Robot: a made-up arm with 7 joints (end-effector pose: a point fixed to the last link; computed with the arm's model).
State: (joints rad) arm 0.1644 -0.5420 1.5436 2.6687 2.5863 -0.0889 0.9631
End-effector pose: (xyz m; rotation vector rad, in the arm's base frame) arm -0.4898 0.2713 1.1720 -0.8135 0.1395 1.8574
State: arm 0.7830 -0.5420 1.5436 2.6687 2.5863 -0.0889 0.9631
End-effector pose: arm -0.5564 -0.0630 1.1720 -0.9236 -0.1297 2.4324
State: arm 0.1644 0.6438 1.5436 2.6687 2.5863 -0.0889 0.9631
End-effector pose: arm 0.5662 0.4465 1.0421 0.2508 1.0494 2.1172
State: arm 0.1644 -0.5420 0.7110 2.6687 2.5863 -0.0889 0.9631
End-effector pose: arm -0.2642 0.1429 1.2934 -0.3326 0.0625 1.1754
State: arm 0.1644 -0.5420 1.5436 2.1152 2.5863 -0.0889 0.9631
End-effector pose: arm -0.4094 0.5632 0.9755 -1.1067 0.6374 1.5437
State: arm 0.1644 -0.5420 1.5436 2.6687 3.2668 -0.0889 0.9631
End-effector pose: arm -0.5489 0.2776 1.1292 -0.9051 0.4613 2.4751
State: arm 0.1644 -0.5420 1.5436 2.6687 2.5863 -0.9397 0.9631
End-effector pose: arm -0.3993 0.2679 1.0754 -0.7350 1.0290 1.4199
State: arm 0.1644 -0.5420 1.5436 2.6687 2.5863 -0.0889 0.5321
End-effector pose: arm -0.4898 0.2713 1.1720 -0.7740 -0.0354 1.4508
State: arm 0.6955 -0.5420 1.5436 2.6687 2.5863 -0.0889 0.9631
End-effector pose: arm -0.5597 -0.0141 1.1720 -0.9103 -0.0874 2.3519
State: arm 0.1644 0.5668 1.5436 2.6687 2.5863 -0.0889 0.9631
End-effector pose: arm 0.5090 0.4370 1.0885 0.1751 0.9921 2.1171
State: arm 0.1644 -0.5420 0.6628 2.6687 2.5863 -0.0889 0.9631
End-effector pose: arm -0.2546 0.1295 1.2978 -0.3059 0.0582 1.1352
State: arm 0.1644 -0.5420 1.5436 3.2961 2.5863 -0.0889 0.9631
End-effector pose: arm -0.4566 -0.1336 1.2063 -0.4122 -0.4517 2.0881
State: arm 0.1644 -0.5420 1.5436 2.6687 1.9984 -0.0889 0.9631
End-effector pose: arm -0.4592 0.2321 1.2117 -0.6998 -0.0925 1.3145
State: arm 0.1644 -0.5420 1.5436 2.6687 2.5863 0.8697 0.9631
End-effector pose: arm -0.5872 0.1665 1.2099 -0.7671 -0.9852 2.0712
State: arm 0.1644 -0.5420 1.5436 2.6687 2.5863 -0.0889 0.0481
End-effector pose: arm -0.4898 0.2713 1.1720 -0.7060 -0.2089 0.9905
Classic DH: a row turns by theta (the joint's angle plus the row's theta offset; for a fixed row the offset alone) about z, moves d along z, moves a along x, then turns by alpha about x. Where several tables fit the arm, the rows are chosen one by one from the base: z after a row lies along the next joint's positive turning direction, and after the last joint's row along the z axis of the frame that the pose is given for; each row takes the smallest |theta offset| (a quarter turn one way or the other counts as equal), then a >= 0, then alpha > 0; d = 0 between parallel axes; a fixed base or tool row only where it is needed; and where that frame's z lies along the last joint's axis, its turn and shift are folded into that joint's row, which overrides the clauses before.
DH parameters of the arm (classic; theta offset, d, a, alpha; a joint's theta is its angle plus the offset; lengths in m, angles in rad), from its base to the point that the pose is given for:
joint 1: 0 0.3127 0 -1.5708
joint 2: 0 0 0 1.5708
joint 3: 0 0.3616 0.0752 1.5708
joint 4: 0 0 0.1228 1.5708
joint 5: 0 0.5429 0 1.5708
joint 6: 0 0 0.099 -1.5708
joint 7: 0 0.1263 0 0

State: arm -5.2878 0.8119 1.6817 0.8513 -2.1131 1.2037 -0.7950
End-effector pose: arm -0.5748 0.3995 0.3435 -1.4789 1.8459 1.3521
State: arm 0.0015 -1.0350 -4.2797 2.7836 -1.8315 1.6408 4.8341
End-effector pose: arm -0.8407 0.1886 0.8742 0.2094 0.5401 1.3599
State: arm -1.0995 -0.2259 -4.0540 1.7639 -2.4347 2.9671 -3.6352
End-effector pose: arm 0.2033 0.5102 0.9014 0.8536 1.8187 -2.2037
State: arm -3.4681 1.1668 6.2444 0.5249 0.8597 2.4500 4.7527
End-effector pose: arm -0.1053 -0.0754 -0.0380 0.5676 0.4763 -2.4811
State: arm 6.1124 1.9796 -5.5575 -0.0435 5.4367 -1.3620 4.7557
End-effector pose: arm -0.1156 0.2855 0.2388 -1.2857 -0.8256 -0.8498
